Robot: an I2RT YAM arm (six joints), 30 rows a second.
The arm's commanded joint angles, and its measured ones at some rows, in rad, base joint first. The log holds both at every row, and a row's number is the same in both.
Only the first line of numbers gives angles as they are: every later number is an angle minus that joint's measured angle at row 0.
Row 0, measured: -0.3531, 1.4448, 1.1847, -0.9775, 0.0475, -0.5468
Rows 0 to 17, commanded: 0.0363, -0.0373, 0.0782, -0.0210, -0.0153, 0.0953; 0.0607, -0.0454, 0.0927, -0.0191, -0.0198, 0.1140; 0.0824, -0.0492, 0.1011, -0.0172, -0.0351, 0.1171; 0.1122, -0.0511, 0.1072, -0.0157, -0.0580, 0.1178; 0.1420, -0.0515, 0.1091, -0.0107, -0.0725, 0.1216; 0.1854, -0.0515, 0.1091, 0.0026, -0.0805, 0.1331; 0.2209, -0.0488, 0.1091, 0.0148, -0.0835, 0.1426; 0.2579, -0.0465, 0.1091, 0.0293, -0.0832, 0.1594; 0.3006, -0.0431, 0.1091, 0.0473, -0.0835, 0.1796; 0.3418, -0.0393, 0.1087, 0.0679, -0.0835, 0.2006; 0.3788, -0.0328, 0.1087, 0.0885, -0.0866, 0.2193; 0.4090, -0.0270, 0.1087, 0.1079, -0.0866, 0.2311; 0.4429, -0.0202, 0.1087, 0.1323, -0.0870, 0.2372; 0.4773, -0.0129, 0.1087, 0.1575, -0.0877, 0.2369; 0.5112, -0.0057, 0.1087, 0.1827, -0.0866, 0.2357; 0.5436, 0.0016, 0.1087, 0.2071, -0.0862, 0.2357; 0.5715, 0.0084, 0.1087, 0.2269, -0.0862, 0.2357; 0.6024, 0.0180, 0.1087, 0.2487, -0.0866, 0.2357
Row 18, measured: 0.5395, -0.0064, 0.0957, 0.2243, -0.0675, 0.2048
